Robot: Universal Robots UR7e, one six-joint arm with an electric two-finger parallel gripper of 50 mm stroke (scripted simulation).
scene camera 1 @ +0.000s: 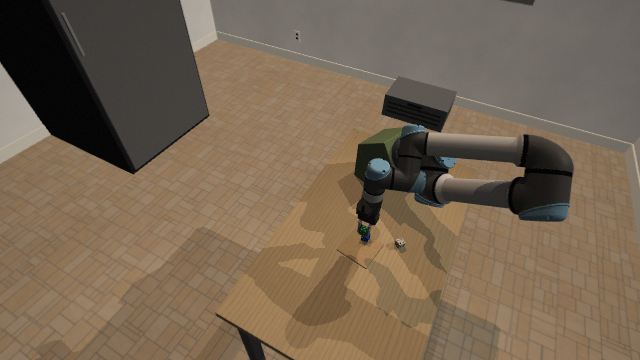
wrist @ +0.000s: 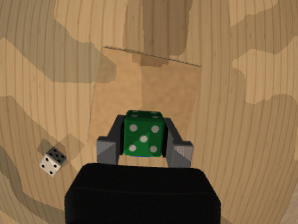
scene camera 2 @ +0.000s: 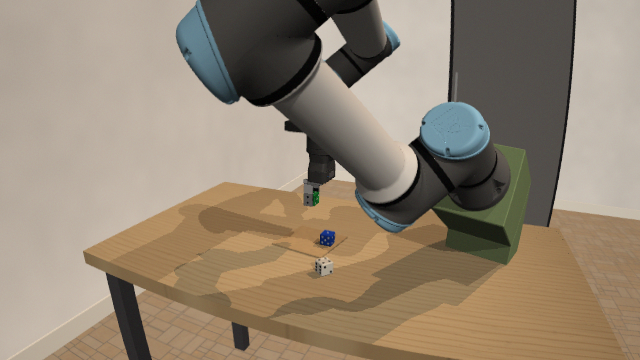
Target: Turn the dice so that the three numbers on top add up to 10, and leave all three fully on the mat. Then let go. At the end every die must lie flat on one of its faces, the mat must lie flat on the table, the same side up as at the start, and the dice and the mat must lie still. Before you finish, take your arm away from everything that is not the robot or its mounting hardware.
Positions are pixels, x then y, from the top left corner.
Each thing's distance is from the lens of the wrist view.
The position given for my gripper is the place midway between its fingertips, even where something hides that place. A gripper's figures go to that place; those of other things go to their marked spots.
my gripper (wrist: 143,128): 17 cm
green die (wrist: 143,130): 14 cm
thin brown mat (wrist: 126,81): 26 cm
The marked spots on the green die and the thin brown mat are 13 cm apart.
